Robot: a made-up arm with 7 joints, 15 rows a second.
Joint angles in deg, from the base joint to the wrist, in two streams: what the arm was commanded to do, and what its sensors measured. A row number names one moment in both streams.
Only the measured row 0 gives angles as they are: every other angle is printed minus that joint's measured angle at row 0.
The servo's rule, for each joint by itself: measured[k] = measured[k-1] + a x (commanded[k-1-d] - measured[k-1]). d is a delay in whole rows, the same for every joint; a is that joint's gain. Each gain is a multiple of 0.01, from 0.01 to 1. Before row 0 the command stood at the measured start. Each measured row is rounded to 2 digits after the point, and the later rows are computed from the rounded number. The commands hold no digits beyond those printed.
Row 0, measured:
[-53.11, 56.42, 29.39, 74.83, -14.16, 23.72, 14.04]
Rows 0 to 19, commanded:
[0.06, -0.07, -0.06, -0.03, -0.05, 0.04, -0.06]
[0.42, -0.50, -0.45, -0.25, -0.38, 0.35, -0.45]
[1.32, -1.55, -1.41, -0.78, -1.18, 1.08, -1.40]
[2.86, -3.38, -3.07, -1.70, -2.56, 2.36, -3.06]
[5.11, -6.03, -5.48, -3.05, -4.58, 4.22, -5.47]
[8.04, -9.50, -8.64, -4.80, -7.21, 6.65, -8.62]
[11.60, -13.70, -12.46, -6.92, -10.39, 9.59, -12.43]
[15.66, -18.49, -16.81, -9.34, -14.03, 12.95, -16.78]
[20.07, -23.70, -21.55, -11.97, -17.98, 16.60, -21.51]
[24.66, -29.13, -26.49, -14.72, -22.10, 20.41, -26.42]
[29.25, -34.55, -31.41, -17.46, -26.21, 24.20, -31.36]
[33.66, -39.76, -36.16, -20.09, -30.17, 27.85, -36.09]
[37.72, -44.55, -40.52, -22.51, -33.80, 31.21, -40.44]
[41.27, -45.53, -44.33, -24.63, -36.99, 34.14, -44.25]
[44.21, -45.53, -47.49, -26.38, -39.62, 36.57, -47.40]
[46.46, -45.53, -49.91, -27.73, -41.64, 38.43, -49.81]
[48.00, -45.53, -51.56, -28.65, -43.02, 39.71, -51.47]
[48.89, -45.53, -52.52, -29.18, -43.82, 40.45, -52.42]
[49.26, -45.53, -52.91, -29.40, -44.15, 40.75, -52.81]
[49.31, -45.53, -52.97, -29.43, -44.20, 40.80, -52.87]
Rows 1 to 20, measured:
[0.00, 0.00, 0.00, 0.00, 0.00, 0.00, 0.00]
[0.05, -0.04, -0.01, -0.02, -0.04, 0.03, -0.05]
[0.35, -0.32, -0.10, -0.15, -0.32, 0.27, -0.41]
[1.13, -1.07, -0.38, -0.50, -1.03, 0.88, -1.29]
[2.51, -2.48, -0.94, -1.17, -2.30, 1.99, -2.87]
[4.59, -4.65, -1.89, -2.22, -4.19, 3.66, -5.18]
[7.35, -7.61, -3.31, -3.66, -6.70, 5.90, -8.24]
[10.75, -11.32, -5.23, -5.49, -9.76, 8.67, -11.97]
[14.68, -15.69, -7.66, -7.65, -13.30, 11.88, -16.25]
[18.99, -20.58, -10.58, -10.07, -17.18, 15.42, -20.93]
[23.53, -25.80, -13.92, -12.67, -21.26, 19.16, -25.82]
[28.11, -31.14, -17.59, -15.35, -25.37, 22.94, -30.75]
[32.55, -36.40, -21.49, -18.00, -29.35, 26.62, -35.50]
[36.69, -41.37, -25.49, -20.53, -33.04, 30.06, -39.90]
[40.35, -43.91, -29.45, -22.83, -36.32, 33.12, -43.77]
[43.44, -44.90, -33.24, -24.82, -39.06, 35.71, -47.00]
[45.86, -45.28, -36.74, -26.45, -41.20, 37.75, -49.50]
[47.57, -45.43, -39.85, -27.68, -42.71, 39.22, -51.25]
[48.63, -45.49, -42.51, -28.52, -43.63, 40.14, -52.29]
[49.13, -45.51, -44.69, -29.01, -44.06, 40.60, -52.75]
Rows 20 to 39, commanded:
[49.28, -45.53, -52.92, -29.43, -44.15, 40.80, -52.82]
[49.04, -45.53, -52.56, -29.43, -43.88, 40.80, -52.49]
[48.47, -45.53, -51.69, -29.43, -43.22, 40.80, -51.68]
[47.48, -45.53, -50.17, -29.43, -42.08, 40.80, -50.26]
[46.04, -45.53, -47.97, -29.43, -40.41, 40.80, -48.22]
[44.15, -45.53, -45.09, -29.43, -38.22, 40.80, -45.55]
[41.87, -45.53, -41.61, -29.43, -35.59, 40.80, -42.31]
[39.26, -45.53, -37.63, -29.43, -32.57, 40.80, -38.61]
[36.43, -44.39, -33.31, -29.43, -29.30, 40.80, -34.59]
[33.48, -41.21, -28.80, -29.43, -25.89, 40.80, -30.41]
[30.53, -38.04, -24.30, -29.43, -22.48, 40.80, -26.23]
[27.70, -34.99, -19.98, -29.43, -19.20, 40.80, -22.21]
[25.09, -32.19, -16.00, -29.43, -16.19, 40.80, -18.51]
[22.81, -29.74, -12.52, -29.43, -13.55, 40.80, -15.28]
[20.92, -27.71, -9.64, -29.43, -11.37, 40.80, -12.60]
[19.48, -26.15, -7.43, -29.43, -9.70, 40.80, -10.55]
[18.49, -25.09, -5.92, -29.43, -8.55, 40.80, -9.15]
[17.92, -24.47, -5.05, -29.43, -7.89, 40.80, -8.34]
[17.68, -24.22, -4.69, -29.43, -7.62, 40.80, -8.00]
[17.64, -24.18, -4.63, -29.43, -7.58, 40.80, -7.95]
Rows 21 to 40, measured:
[49.27, -45.52, -46.43, -29.25, -44.18, 40.75, -52.86]
[49.28, -45.53, -47.79, -29.35, -44.16, 40.79, -52.82]
[49.09, -45.53, -48.79, -29.39, -43.93, 40.80, -52.53]
[48.59, -45.53, -49.40, -29.41, -43.34, 40.80, -51.77]
[47.70, -45.53, -49.56, -29.42, -42.29, 40.80, -50.43]
[46.37, -45.53, -49.23, -29.43, -40.73, 40.80, -48.46]
[44.59, -45.53, -48.36, -29.43, -38.65, 40.80, -45.87]
[42.41, -45.53, -46.94, -29.43, -36.11, 40.80, -42.70]
[39.89, -45.53, -44.98, -29.43, -33.17, 40.80, -39.06]
[37.12, -44.83, -42.53, -29.43, -29.96, 40.80, -35.08]
[34.21, -42.62, -39.65, -29.43, -26.58, 40.80, -30.92]
[31.27, -39.83, -36.43, -29.43, -23.18, 40.80, -26.75]
[28.41, -36.88, -32.98, -29.43, -19.88, 40.80, -22.71]
[25.75, -34.02, -29.41, -29.43, -16.82, 40.80, -18.97]
[23.40, -31.41, -25.86, -29.43, -14.11, 40.80, -15.69]
[21.42, -29.15, -22.45, -29.43, -11.84, 40.80, -12.94]
[19.87, -27.32, -19.30, -29.43, -10.06, 40.80, -10.81]
[18.77, -25.96, -16.49, -29.43, -8.81, 40.80, -9.33]
[18.09, -25.05, -14.09, -29.43, -8.05, 40.80, -8.45]
[17.76, -24.54, -12.12, -29.43, -7.69, 40.80, -8.05]

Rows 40 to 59, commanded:
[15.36, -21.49, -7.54, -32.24, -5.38, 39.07, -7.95]
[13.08, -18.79, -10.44, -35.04, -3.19, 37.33, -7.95]
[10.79, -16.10, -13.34, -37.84, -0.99, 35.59, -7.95]
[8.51, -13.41, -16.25, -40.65, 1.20, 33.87, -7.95]
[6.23, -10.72, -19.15, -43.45, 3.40, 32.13, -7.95]
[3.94, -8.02, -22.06, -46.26, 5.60, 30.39, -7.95]
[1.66, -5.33, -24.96, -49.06, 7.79, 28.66, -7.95]
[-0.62, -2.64, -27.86, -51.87, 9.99, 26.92, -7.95]
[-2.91, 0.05, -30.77, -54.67, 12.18, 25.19, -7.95]
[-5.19, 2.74, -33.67, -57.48, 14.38, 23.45, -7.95]
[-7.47, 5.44, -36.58, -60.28, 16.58, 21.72, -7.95]
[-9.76, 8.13, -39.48, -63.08, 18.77, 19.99, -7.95]
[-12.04, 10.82, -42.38, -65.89, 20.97, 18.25, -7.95]
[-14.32, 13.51, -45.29, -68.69, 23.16, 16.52, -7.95]
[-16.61, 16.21, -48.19, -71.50, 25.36, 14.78, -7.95]
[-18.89, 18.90, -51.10, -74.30, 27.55, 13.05, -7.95]
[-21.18, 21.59, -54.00, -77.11, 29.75, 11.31, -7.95]
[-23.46, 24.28, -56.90, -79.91, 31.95, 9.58, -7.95]
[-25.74, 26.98, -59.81, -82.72, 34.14, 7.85, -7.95]
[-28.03, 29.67, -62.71, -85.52, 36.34, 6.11, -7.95]
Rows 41 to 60, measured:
[17.66, -24.32, -10.55, -29.43, -7.60, 40.80, -7.96]
[15.82, -22.59, -9.92, -31.00, -5.76, 39.50, -7.95]
[13.63, -20.27, -10.03, -33.26, -3.63, 37.87, -7.95]
[11.36, -17.73, -10.73, -35.82, -1.44, 36.16, -7.95]
[9.08, -15.09, -11.89, -38.52, 0.75, 34.44, -7.95]
[6.80, -12.42, -13.41, -41.28, 2.95, 32.71, -7.95]
[4.51, -9.74, -15.23, -44.07, 5.15, 30.97, -7.95]
[2.23, -7.05, -17.27, -46.86, 7.34, 29.24, -7.95]
[-0.05, -4.36, -19.49, -49.67, 9.54, 27.50, -7.95]
[-2.34, -1.67, -21.86, -52.47, 11.73, 25.77, -7.95]
[-4.62, 1.02, -24.34, -55.28, 13.93, 24.03, -7.95]
[-6.90, 3.72, -26.91, -58.08, 16.13, 22.30, -7.95]
[-9.19, 6.41, -29.55, -60.88, 18.32, 20.57, -7.95]
[-11.47, 9.10, -32.24, -63.69, 20.52, 18.83, -7.95]
[-13.75, 11.79, -34.98, -66.49, 22.71, 17.10, -7.95]
[-16.04, 14.49, -37.75, -69.30, 24.91, 15.36, -7.95]
[-18.32, 17.18, -40.55, -72.10, 27.10, 13.63, -7.95]
[-20.61, 19.87, -43.37, -74.91, 29.30, 11.89, -7.95]
[-22.89, 22.56, -46.21, -77.71, 31.50, 10.16, -7.95]
[-25.17, 25.26, -49.07, -80.52, 33.69, 8.43, -7.95]

